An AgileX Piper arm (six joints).
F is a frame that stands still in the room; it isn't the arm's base.
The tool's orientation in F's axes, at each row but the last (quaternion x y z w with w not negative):
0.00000, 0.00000, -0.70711, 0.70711
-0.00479, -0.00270, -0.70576, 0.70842
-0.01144, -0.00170, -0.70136, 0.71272
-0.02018, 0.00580, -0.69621, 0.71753
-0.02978, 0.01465, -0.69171, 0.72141
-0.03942, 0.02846, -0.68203, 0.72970
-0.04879, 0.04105, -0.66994, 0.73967
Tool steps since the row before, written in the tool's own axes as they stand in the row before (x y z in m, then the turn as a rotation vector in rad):
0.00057, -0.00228, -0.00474, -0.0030, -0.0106, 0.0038
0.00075, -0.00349, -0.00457, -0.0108, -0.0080, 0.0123
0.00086, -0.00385, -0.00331, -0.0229, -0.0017, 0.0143
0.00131, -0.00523, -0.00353, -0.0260, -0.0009, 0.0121
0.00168, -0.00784, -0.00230, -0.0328, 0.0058, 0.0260
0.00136, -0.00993, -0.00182, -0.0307, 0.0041, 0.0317
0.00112, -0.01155, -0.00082, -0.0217, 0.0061, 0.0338
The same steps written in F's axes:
-0.00228, -0.00057, -0.00474, -0.0106, 0.0030, 0.0038
-0.00350, -0.00081, -0.00455, -0.0080, 0.0109, 0.0122
-0.00388, -0.00098, -0.00324, -0.0019, 0.0231, 0.0139
-0.00531, -0.00154, -0.00331, -0.0013, 0.0262, 0.0116
-0.00789, -0.00205, -0.00177, 0.0060, 0.0336, 0.0249
-0.00994, -0.00205, -0.00084, 0.0050, 0.0315, 0.0308
-0.01139, -0.00226, 0.00066, 0.0081, 0.0228, 0.0326

